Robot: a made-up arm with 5 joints.
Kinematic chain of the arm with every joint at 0, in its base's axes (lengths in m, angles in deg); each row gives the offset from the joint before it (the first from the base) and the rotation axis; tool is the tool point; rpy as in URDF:
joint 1: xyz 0 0 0.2 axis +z
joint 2: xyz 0 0 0 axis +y
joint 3: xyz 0.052 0 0.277 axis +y
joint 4: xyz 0.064 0 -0.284 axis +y
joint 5: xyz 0.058 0 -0.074 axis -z
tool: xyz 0 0 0 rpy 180 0 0
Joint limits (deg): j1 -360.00..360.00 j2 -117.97..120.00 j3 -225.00..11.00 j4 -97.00..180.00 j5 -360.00..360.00
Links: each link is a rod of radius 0.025 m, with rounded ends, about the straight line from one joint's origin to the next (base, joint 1, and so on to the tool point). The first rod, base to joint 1, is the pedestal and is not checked.
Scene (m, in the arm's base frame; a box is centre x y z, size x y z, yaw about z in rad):
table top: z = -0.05
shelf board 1: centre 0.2 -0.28 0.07 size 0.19 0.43 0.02 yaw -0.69
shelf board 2: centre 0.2 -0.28 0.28 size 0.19 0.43 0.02 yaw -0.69
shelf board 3: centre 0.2 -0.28 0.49 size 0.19 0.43 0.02 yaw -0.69
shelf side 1: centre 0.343 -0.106 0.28 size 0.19 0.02 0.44 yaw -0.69
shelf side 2: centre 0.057 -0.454 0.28 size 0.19 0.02 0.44 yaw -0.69
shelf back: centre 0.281 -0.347 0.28 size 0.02 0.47 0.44 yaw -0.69
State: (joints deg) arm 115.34 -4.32 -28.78 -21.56 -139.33
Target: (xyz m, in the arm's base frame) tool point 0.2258 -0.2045 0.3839
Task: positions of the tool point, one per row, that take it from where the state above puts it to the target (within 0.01 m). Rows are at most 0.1 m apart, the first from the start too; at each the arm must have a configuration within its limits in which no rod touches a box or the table.
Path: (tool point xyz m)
1: -0.0587 0.3116 0.3010
2: 0.0210 0.2988 0.3184
3: 0.0901 0.2661 0.3338
4: 0.1439 0.2185 0.3472
5: 0.1798 0.1616 0.3585
6: 0.1969 0.1015 0.3677
7: 0.1963 0.0438 0.3750
8: 0.1807 -0.0066 0.3801
9: 0.1539 -0.0464 0.3833
10: 0.1203 -0.0736 0.3845
11: 0.0845 -0.0879 0.3839
12: 0.1261 -0.1252 0.3993
13: 0.1741 -0.1651 0.3998
14: 0.2258 -0.2045 0.3839

